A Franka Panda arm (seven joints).
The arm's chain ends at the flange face. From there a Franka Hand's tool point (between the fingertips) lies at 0.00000 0.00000 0.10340 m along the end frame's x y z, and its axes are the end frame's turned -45 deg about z.
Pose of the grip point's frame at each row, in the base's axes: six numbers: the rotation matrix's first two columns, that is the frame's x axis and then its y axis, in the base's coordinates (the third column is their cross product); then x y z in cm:
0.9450, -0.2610, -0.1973, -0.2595, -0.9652, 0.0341, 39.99, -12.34, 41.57
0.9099, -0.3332, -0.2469, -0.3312, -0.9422, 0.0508, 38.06, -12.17, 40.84
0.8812, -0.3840, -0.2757, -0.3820, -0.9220, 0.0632, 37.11, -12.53, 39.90
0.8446, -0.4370, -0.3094, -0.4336, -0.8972, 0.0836, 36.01, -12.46, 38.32
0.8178, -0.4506, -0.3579, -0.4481, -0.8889, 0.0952, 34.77, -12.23, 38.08
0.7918, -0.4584, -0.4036, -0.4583, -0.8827, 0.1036, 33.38, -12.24, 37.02
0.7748, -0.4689, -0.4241, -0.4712, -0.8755, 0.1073, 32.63, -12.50, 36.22
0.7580, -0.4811, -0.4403, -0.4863, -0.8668, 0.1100, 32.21, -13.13, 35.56
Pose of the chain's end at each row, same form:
0.4847, -0.8671, -0.1154, -0.8517, -0.4979, 0.1636, 42.05, -12.54, 51.70
0.4092, -0.9018, -0.1387, -0.8776, -0.4306, 0.2105, 40.64, -12.54, 50.85
0.3530, -0.9235, -0.1503, -0.8932, -0.3804, 0.2396, 39.99, -13.04, 49.82
0.2906, -0.9434, -0.1597, -0.9038, -0.3254, 0.2779, 39.26, -13.12, 48.11
0.2614, -0.9472, -0.1858, -0.8951, -0.3099, 0.3204, 38.50, -13.08, 47.68
0.2358, -0.9483, -0.2121, -0.8840, -0.3000, 0.3586, 37.55, -13.30, 46.42
0.2147, -0.9506, -0.2240, -0.8811, -0.2875, 0.3758, 36.99, -13.71, 45.52
0.1921, -0.9531, -0.2336, -0.8799, -0.2727, 0.3891, 36.70, -14.48, 44.77

